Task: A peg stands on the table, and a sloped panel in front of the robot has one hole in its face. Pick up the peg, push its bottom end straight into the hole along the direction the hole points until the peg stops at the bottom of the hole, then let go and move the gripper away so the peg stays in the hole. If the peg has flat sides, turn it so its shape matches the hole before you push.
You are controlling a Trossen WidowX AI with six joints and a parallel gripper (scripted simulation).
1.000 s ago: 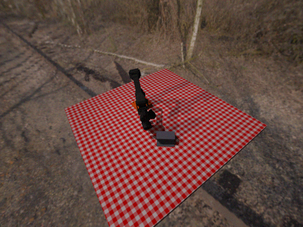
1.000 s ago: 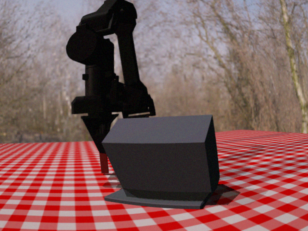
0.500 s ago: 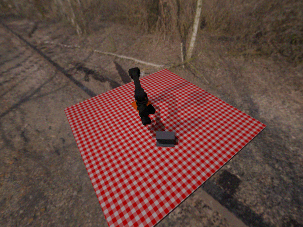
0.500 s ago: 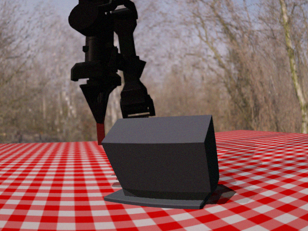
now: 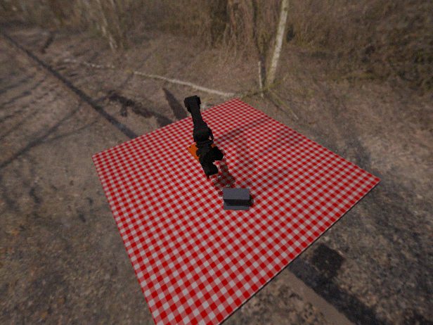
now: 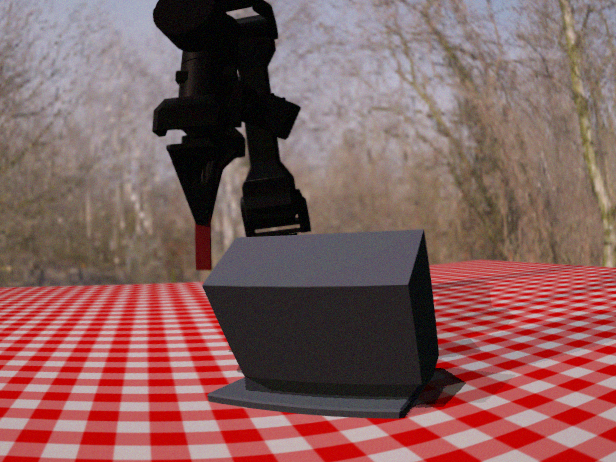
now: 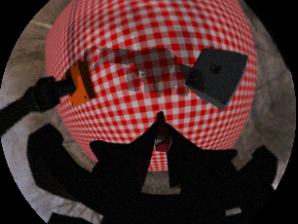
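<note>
The panel is 170 mm ahead of my gripper tip, 40 mm to the left of it and 70 mm below it. From my gripper tip the other things lie so: peg (20 mm above).
</note>
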